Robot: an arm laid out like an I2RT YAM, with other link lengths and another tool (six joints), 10 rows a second.
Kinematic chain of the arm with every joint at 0, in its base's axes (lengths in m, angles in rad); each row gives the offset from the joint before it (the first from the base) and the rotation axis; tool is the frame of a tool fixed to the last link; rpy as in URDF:
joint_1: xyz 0 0 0.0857 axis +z
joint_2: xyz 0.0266 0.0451 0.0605 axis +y
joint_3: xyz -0.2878 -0.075 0 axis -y
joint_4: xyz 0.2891 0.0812 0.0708 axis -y
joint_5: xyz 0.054 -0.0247 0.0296 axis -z
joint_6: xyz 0.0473 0 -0.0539 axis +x
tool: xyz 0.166 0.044 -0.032 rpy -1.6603 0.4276 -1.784
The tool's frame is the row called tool.
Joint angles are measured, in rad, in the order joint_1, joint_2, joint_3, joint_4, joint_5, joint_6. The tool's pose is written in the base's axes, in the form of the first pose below.
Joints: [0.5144 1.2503 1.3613 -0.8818 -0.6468 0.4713]
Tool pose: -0.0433 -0.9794 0.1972 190.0; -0.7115 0.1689 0.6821 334.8; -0.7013 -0.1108 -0.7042 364.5; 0 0 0 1
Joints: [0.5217 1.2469 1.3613 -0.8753 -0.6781 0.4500]
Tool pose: -0.0033 -0.9838 0.1791 181.7; -0.6985 0.1304 0.7036 337.6; -0.7156 -0.1228 -0.6877 369.1; 0 0 0 1
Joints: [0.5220 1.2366 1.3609 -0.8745 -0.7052 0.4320]
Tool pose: 0.0280 -0.9853 0.1682 174.5; -0.6849 0.1037 0.7213 337.4; -0.7281 -0.1354 -0.6719 374.6; 0 0 0 1
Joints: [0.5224 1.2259 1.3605 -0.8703 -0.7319 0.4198]
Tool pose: 0.0560 -0.9858 0.1583 167.7; -0.6683 0.0808 0.7395 337.4; -0.7418 -0.1472 -0.6543 380.8; 0 0 0 1
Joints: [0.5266 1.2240 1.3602 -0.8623 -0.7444 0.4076]
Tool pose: 0.0798 -0.9850 0.1532 164.4; -0.6593 0.0631 0.7492 338.7; -0.7476 -0.1608 -0.6443 383.0; 0 0 0 1
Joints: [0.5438 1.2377 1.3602 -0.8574 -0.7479 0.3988]
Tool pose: 0.0948 -0.9864 0.1344 161.1; -0.6599 0.0388 0.7504 343.4; -0.7454 -0.1598 -0.6472 379.6; 0 0 0 1
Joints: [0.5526 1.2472 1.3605 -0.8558 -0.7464 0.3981]
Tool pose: 0.0962 -0.9875 0.1249 160.4; -0.6627 0.0301 0.7483 346.0; -0.7427 -0.1547 -0.6516 377.0; 0 0 0 1
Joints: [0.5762 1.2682 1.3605 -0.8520 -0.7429 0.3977]
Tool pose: 0.1008 -0.9898 0.1006 157.3; -0.6690 0.0074 0.7433 352.5; -0.7364 -0.1422 -0.6614 370.7; 0 0 0 1
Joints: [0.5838 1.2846 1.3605 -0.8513 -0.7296 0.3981]
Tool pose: 0.0931 -0.9910 0.0965 160.1; -0.6811 0.0073 0.7322 355.4; -0.7262 -0.1339 -0.6743 364.2; 0 0 0 1
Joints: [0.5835 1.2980 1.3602 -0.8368 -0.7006 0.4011]
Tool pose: 0.0843 -0.9893 0.1193 169.6; -0.6948 0.0274 0.7187 357.2; -0.7143 -0.1435 -0.6850 357.9; 0 0 0 1
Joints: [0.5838 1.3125 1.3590 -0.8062 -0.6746 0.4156]
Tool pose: 0.0733 -0.9867 0.1450 180.9; -0.7005 0.0526 0.7117 360.8; -0.7098 -0.1538 -0.6874 353.6; 0 0 0 1
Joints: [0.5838 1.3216 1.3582 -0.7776 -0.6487 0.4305]
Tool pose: 0.0636 -0.9829 0.1731 191.1; -0.7040 0.0787 0.7058 363.5; -0.7073 -0.1667 -0.6869 351.2; 0 0 0 1
